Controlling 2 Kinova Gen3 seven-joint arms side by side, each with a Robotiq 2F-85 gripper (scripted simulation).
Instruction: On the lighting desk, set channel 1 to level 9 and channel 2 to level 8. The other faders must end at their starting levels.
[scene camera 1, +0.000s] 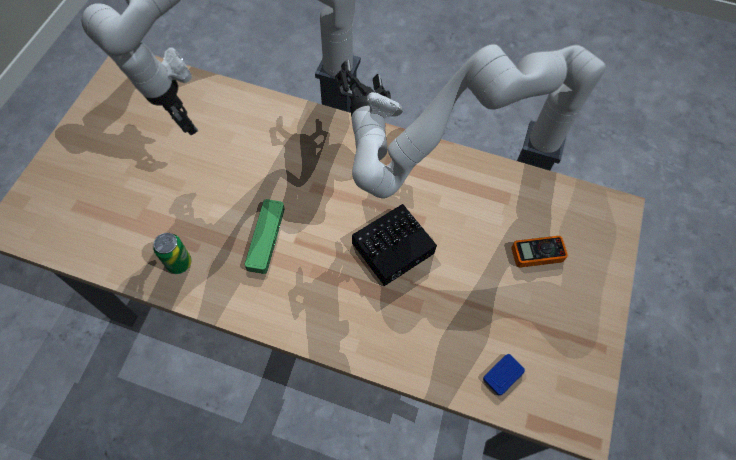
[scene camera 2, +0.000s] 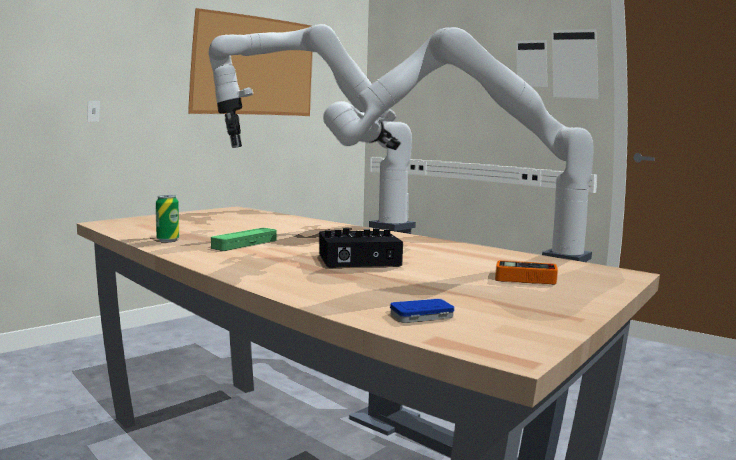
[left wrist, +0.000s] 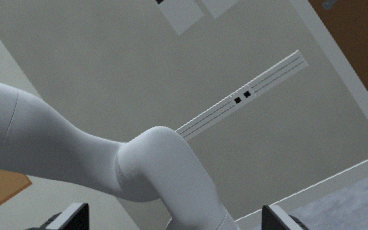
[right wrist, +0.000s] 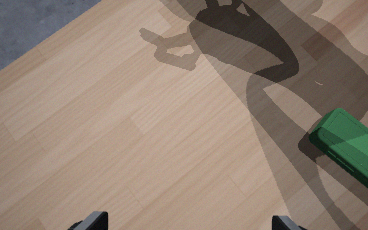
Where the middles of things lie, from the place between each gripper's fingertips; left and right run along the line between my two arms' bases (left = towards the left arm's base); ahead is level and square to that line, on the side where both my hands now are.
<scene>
The blue box (scene camera 2: 431, 309) lies 47 cm ahead of my left hand, 58 cm to the left of it and 28 cm below it.
My right hand (scene camera 1: 186, 118) is 92 cm to the right of the blue box, 24 cm above it and 19 cm short of it.
</scene>
